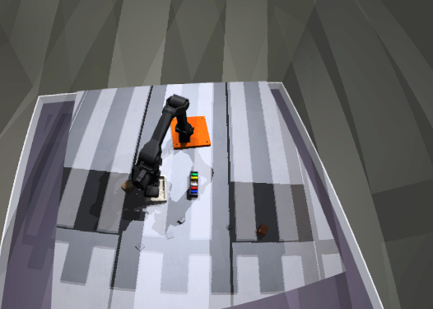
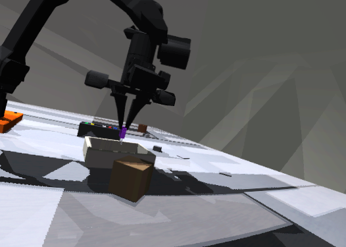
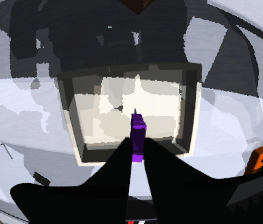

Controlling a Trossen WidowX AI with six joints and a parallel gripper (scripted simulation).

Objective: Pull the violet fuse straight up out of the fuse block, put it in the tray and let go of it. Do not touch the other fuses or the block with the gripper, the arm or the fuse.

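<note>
Right now the violet fuse is 10 mm below my gripper tip. Also, from my gripper tip: tan cube 130 mm to the right, 40 mm below, 10 mm behind; cream tray 60 mm below; orange cube 480 mm to the left, 240 mm ahead, 50 mm below.
</note>
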